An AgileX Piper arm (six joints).
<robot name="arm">
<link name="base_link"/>
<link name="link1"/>
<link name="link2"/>
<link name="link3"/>
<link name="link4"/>
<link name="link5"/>
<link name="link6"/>
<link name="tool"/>
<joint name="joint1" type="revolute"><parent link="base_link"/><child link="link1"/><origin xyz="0 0 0.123" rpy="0 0 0"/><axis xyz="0 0 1"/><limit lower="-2.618" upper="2.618"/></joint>
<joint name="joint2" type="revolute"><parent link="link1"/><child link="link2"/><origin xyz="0 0 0" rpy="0 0 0"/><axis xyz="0 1 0"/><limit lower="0" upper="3.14"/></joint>
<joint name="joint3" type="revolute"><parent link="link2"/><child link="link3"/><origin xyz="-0.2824 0 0.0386" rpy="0 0 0"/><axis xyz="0 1 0"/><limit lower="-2.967" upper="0"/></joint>
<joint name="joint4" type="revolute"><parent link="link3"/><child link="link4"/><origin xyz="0.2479 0 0.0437" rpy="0 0 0"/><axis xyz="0.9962 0 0.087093"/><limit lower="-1.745" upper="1.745"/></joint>
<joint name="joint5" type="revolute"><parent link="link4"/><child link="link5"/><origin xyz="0 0 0" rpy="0 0 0"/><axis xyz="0 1 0"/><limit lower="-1.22" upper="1.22"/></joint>
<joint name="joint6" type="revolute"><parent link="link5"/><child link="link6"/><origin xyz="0.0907 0 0.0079" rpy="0 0 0"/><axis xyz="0.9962 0 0.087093"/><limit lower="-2.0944" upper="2.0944"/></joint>
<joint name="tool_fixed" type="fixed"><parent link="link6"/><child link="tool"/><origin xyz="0 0 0" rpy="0 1.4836 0"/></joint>
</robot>
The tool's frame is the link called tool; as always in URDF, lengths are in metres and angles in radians.
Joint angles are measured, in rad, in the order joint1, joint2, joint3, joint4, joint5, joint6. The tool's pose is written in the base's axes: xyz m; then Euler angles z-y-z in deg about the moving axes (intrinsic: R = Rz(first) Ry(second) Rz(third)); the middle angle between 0 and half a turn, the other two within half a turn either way. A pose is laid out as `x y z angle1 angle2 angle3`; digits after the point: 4 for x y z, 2 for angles.
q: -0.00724, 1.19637, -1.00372, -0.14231, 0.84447, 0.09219
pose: 0.2373 -0.0114 0.3220 -10.73 143.69 -8.50
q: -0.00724, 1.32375, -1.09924, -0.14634, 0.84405, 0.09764
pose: 0.2704 -0.0119 0.3187 -11.49 145.42 -9.15
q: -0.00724, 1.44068, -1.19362, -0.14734, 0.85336, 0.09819
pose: 0.3009 -0.0123 0.3132 -12.19 147.19 -9.89
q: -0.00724, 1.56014, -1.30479, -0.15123, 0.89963, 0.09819
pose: 0.3304 -0.0131 0.3065 -14.13 150.15 -11.74
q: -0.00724, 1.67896, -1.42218, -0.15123, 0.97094, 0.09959
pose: 0.3577 -0.0139 0.2970 -16.96 154.10 -14.17
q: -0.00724, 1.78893, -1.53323, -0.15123, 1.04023, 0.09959
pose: 0.3820 -0.0146 0.2857 -20.47 157.74 -17.38
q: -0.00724, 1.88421, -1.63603, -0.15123, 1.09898, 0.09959
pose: 0.4027 -0.0151 0.2754 -23.99 160.40 -20.61
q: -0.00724, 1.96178, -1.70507, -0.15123, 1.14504, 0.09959
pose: 0.4173 -0.0155 0.2616 -28.68 163.16 -25.12
